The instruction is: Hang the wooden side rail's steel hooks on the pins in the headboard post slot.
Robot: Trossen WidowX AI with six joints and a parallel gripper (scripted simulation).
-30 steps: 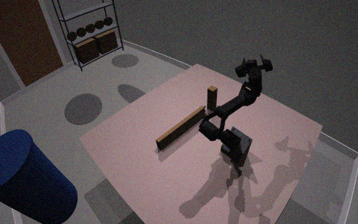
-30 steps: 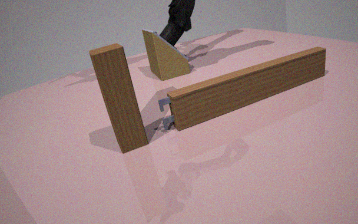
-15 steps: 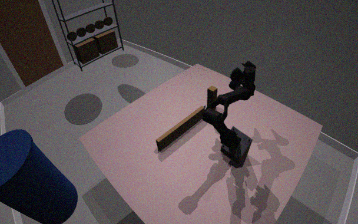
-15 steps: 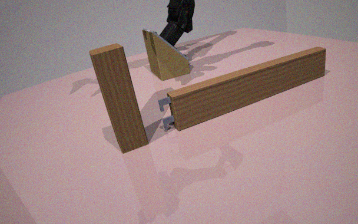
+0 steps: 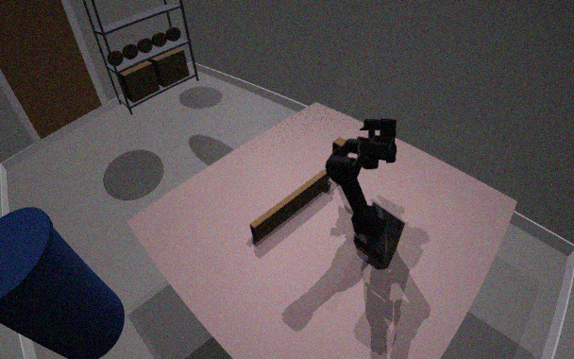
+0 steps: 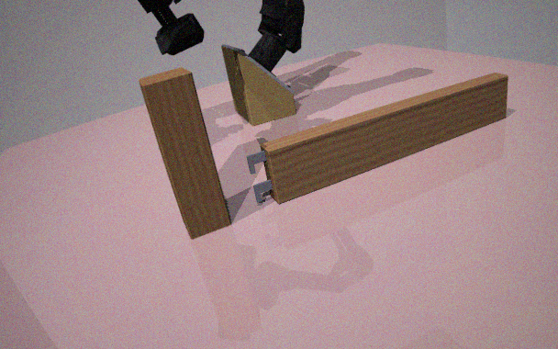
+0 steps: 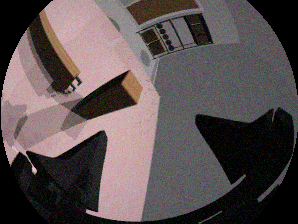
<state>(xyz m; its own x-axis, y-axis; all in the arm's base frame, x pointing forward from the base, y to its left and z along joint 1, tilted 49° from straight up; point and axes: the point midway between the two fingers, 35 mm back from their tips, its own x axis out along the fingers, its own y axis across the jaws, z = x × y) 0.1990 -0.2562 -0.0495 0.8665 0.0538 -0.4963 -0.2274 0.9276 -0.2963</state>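
Right now the headboard post is 100 mm ahead of my gripper tip and 150 mm below it.
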